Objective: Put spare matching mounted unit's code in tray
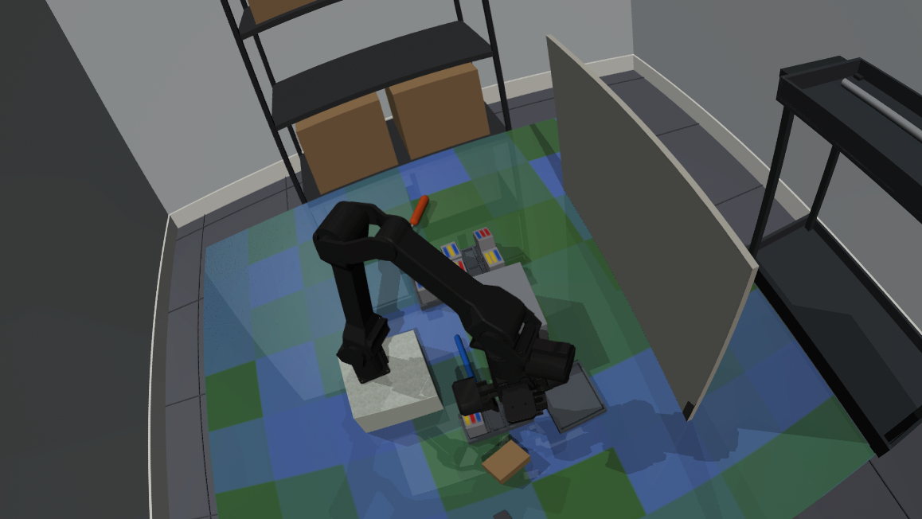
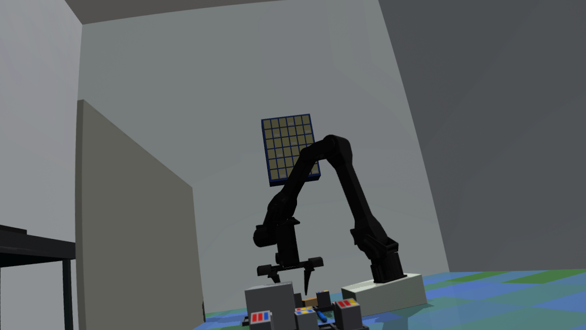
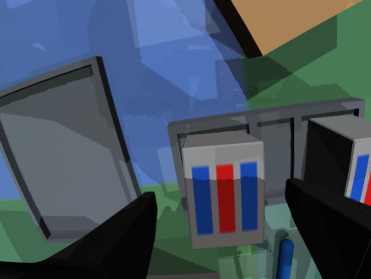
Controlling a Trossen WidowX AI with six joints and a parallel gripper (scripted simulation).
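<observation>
Right now my gripper tip is 40 mm past the rack, 40 mm above it and 10 mm to the right of it. The rest, counted from my gripper tip: dark tray (100 mm ahead, 50 mm below, 20 mm to the right); blue pen (160 mm to the left, 40 mm below, 30 mm behind); brown box (90 mm to the right, 70 mm behind, 30 mm below).
</observation>
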